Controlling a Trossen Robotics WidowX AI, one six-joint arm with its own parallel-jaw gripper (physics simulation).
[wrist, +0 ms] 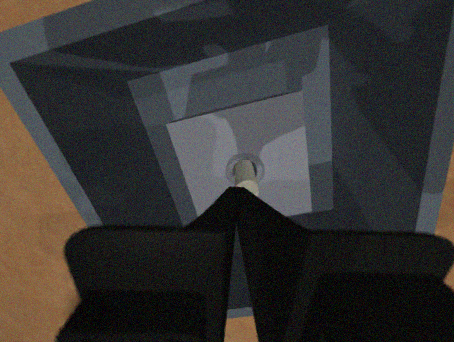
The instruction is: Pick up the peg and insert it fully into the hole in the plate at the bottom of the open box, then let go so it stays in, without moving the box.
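Frame: origin at the arm's base, x ahead, y left, z up, level; millimetres.
Seen in the pictures: gripper, fingertip midpoint: (235, 194).
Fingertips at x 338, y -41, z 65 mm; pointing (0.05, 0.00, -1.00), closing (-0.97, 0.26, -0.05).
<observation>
Pixels of each thing's top centre, then the offset from my fingertips to it. "spot": a spot on its surface instead. Level surfaces: height alone.
- pale cream peg at its top centre: (247, 191) dx -7, dy -1, dz +0 mm
- ringed hole at a spot on its surface: (230, 171) spot: dx +3, dy -4, dz -28 mm
- light grey plate at its top centre: (245, 172) dx -8, dy -1, dz -27 mm
- open box at a spot on its surface: (47, 145) spot: dx +83, dy -50, dz +10 mm
- brown wooden table top at its surface level: dz -87 mm
The pale cream peg (245, 172) stands in the ringed hole (230, 171) of the light grey plate (285, 185) at the bottom of the open box. The peg's upper end shows just beyond the fingertips and is partly hidden by them. How deep it sits cannot be told. My gripper (235, 194) is shut with its tips together and nothing between them. It is above the plate, its tips overlapping the near side of the peg in the view. The open box (47, 145) is dark blue-grey with sloping inner walls around the plate.
The box's rim and walls surround the gripper's tips on the left, right and far sides. A brown wooden table top (30, 200) shows outside the box at the left, and a strip of it at the bottom between the fingers.
</observation>
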